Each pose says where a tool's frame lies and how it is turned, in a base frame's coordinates. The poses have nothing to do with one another.
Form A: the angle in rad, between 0 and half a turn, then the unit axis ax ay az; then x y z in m.
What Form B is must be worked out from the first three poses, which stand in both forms.
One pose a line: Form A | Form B
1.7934 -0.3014 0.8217 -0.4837 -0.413 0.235 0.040 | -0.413 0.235 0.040 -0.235 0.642 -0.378 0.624
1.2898 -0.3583 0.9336 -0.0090 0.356 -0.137 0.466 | 0.356 -0.137 0.466 -0.215 0.561 -0.005 0.799
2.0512 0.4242 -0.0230 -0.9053 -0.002 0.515 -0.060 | -0.002 0.515 -0.060 0.363 -0.020 -0.774 0.519
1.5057 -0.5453 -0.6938 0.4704 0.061 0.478 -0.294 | 0.061 0.478 -0.294 -0.373 -0.474 0.322 0.730
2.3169 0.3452 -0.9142 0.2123 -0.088 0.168 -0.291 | -0.088 0.168 -0.291 0.316 -0.838 0.195 0.401
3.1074 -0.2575 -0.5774 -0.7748 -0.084 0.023 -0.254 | -0.084 0.023 -0.254 -0.257 -0.577 -0.775 0.017
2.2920 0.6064 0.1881 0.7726 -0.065 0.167 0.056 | -0.065 0.167 0.056 0.553 0.171 0.704 0.412
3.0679 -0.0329 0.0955 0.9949 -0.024 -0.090 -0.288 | -0.024 -0.090 -0.288 -0.033 0.095 0.994 0.037
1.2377 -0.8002 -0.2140 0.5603 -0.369 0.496 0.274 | -0.369 0.496 0.274 -0.464 -0.124 0.325 0.815
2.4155 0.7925 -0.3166 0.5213 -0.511 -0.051 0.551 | -0.511 -0.051 0.551 0.741 -0.296 0.487 0.355
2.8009 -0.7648 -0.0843 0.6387 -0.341 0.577 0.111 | -0.341 0.577 0.111 -0.754 -0.083 0.629 0.170
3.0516 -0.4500 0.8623 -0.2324 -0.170 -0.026 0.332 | -0.170 -0.026 0.332 -0.450 0.861 -0.232 0.045
